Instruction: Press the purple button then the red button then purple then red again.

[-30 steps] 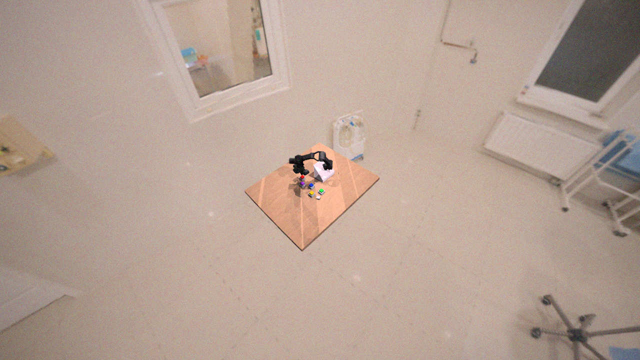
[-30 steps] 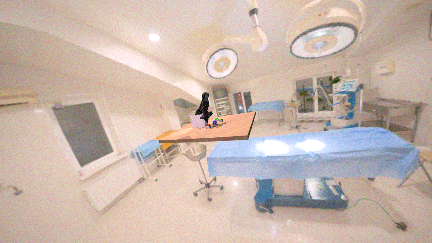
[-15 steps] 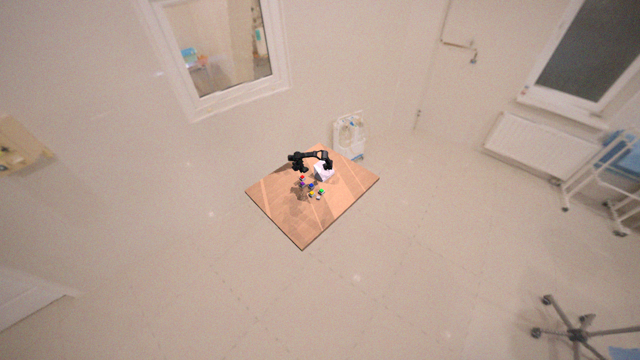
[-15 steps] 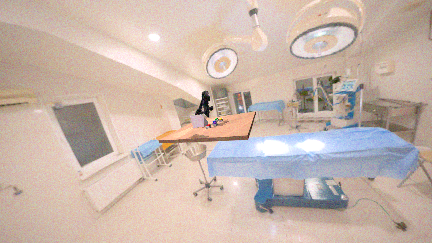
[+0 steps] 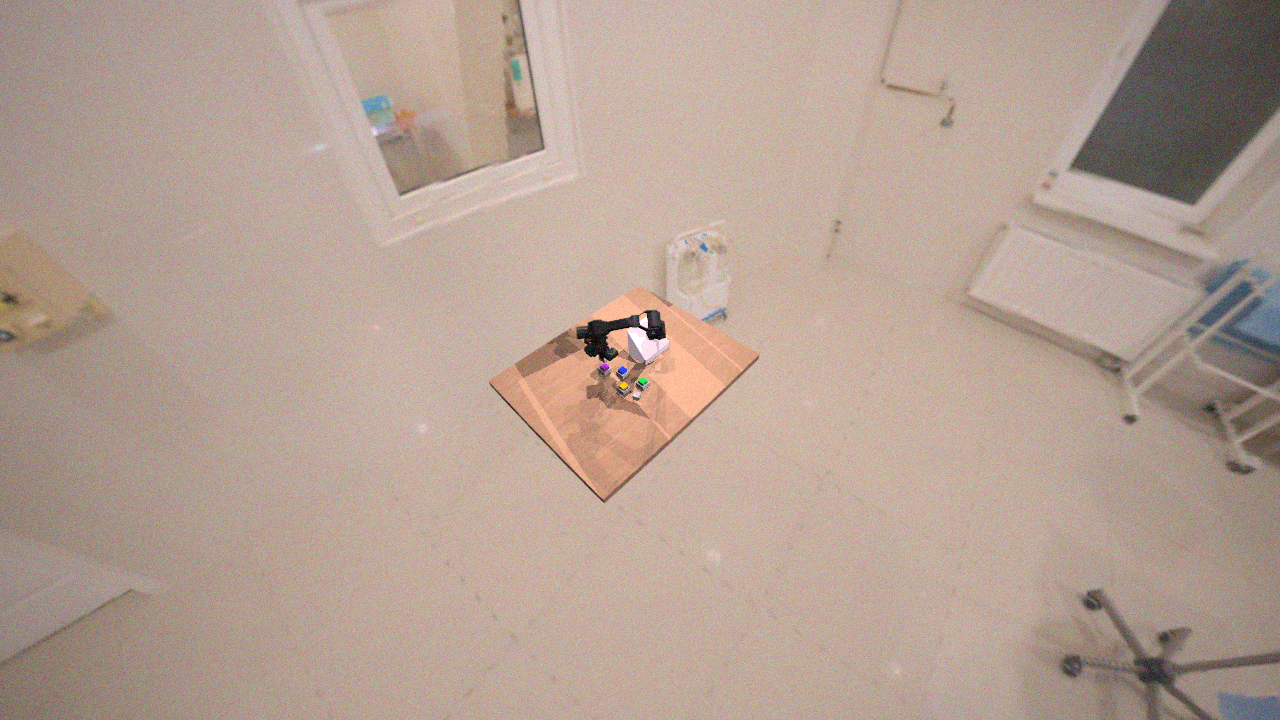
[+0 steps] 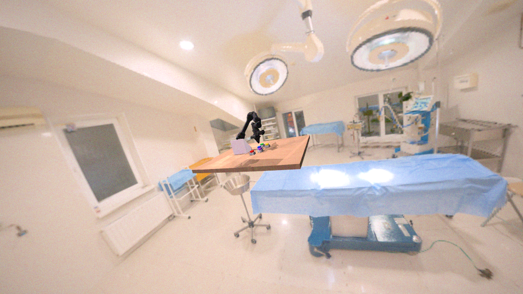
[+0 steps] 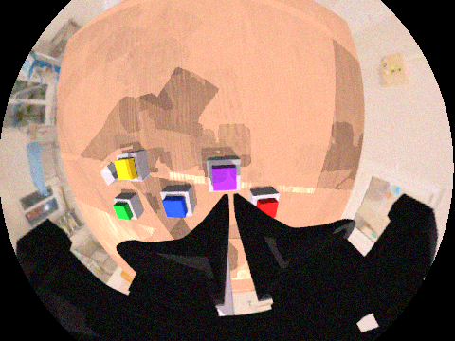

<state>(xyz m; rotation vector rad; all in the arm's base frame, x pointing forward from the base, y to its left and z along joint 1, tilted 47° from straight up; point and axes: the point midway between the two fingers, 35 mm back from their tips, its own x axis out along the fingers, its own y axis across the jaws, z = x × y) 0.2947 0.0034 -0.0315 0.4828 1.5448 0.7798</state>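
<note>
Now: the purple button 60 mm below my gripper tip. Round my gripper tip: blue button: 80 mm to the left, 60 mm below, 60 mm behind; then yellow button: 160 mm to the left, 60 mm below; then red button: 70 mm to the right, 60 mm below, 60 mm behind.
</note>
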